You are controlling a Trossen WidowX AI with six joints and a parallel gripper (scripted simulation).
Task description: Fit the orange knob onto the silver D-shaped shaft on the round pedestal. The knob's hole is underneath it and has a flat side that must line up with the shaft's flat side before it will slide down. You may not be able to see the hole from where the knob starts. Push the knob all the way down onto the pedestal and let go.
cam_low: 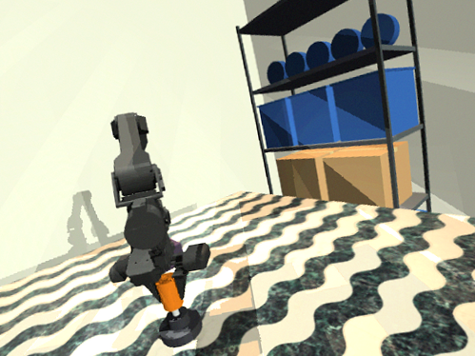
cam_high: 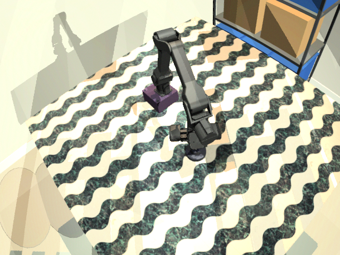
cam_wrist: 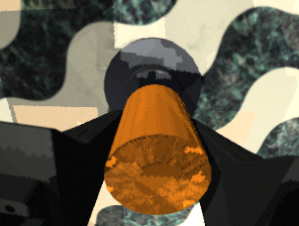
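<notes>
The round grey pedestal is 4 cm below my gripper tip. From my gripper tip the other things lie so: orange knob: 3 cm above.
</notes>
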